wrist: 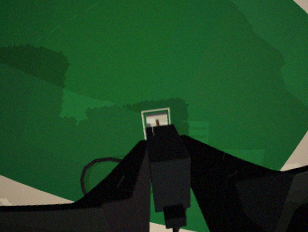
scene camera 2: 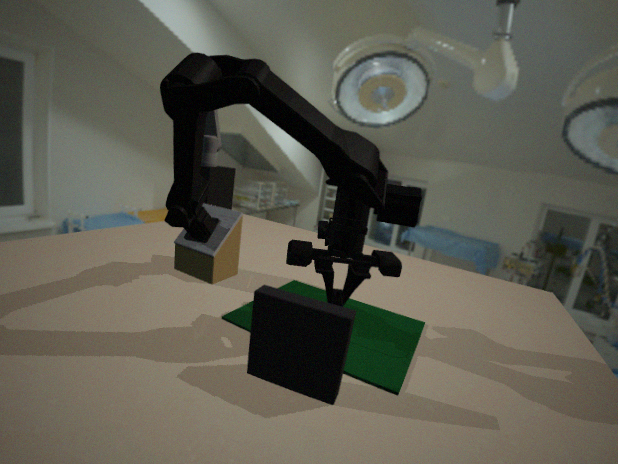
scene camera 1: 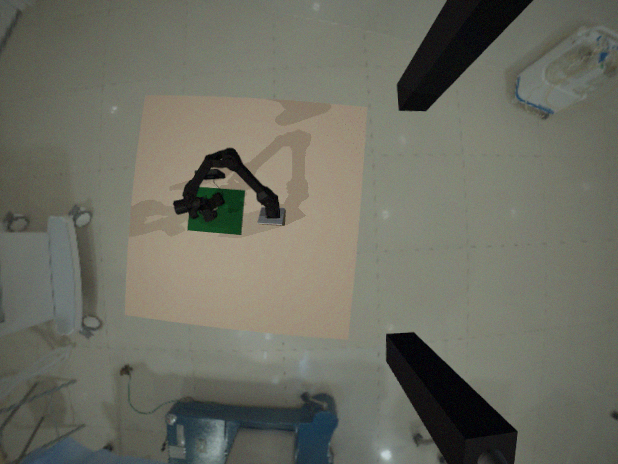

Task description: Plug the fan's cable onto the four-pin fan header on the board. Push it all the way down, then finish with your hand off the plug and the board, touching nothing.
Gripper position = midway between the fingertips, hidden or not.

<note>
In view: my gripper (scene camera 2: 335,304), a dark fan plug (wrist: 169,161) and a green board (scene camera 2: 382,344).
My gripper is seen too in the wrist view (wrist: 163,144). The green board shows as well in the wrist view (wrist: 81,81) and in scene camera 1 (scene camera 1: 230,215).
</note>
